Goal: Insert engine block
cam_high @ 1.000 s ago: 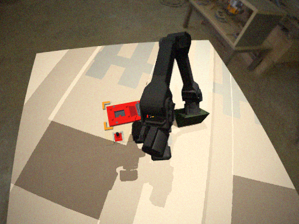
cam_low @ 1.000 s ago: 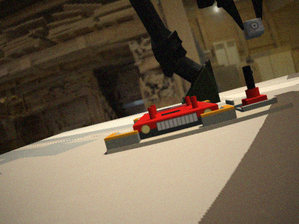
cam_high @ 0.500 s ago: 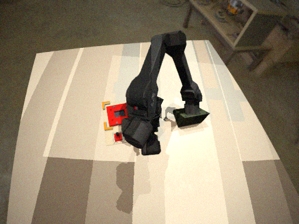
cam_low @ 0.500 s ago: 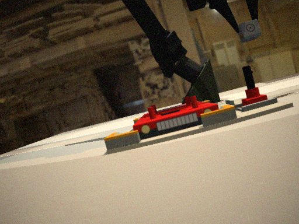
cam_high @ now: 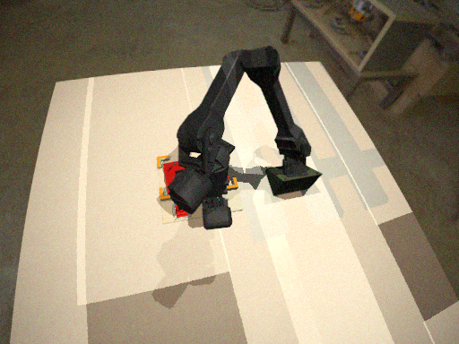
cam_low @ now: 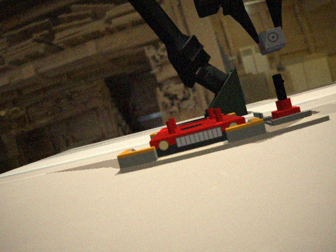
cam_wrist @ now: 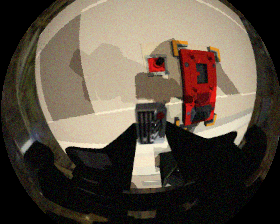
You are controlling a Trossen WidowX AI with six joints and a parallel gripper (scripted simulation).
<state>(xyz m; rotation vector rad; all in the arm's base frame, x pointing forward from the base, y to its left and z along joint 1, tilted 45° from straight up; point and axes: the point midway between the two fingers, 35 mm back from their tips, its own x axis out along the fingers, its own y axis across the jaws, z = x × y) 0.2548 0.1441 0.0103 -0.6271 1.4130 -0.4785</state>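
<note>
Right now the black peg is 9 cm ahead of my gripper tip, 2 cm to the right of it and 9 cm below it. Also, from my gripper tip: grey engine block (1 cm to the left, 1 cm below).
</note>
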